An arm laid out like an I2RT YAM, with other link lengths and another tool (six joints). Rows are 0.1 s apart.
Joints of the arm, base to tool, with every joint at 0 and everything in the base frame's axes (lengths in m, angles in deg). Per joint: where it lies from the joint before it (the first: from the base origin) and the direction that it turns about. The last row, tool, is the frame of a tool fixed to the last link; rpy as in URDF.
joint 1: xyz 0.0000 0.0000 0.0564 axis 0 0 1
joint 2: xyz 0.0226 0.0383 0.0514 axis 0 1 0
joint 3: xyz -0.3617 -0.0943 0.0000 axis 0 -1 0
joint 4: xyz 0.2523 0.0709 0.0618 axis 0 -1 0
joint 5: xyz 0.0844 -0.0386 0.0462 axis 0 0 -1
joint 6: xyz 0.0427 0.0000 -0.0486 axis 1 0 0
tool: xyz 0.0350 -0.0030 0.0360 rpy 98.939 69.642 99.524
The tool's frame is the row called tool.
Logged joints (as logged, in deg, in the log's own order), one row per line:
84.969 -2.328 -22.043 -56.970 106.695 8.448
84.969 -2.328 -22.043 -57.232 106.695 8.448
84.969 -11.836 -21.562 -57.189 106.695 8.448
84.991 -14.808 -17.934 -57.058 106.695 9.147
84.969 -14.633 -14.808 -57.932 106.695 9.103
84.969 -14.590 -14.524 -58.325 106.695 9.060
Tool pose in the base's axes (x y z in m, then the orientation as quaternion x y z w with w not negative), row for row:
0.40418 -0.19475 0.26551 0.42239 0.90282 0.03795 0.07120
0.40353 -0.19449 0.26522 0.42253 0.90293 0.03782 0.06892
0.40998 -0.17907 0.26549 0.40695 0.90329 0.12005 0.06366
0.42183 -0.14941 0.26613 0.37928 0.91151 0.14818 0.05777
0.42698 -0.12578 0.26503 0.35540 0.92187 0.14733 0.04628
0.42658 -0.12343 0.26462 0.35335 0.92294 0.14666 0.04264
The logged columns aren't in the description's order. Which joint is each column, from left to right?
Columns, left to right: joint 3, joint 5, joint 1, joint 4, joint 2, joint 6.
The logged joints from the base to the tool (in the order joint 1, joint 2, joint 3, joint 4, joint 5, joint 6), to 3 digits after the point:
-22.043 106.695 84.969 -56.970 -2.328 8.448
-22.043 106.695 84.969 -57.232 -2.328 8.448
-21.562 106.695 84.969 -57.189 -11.836 8.448
-17.934 106.695 84.991 -57.058 -14.808 9.147
-14.808 106.695 84.969 -57.932 -14.633 9.103
-14.524 106.695 84.969 -58.325 -14.590 9.060

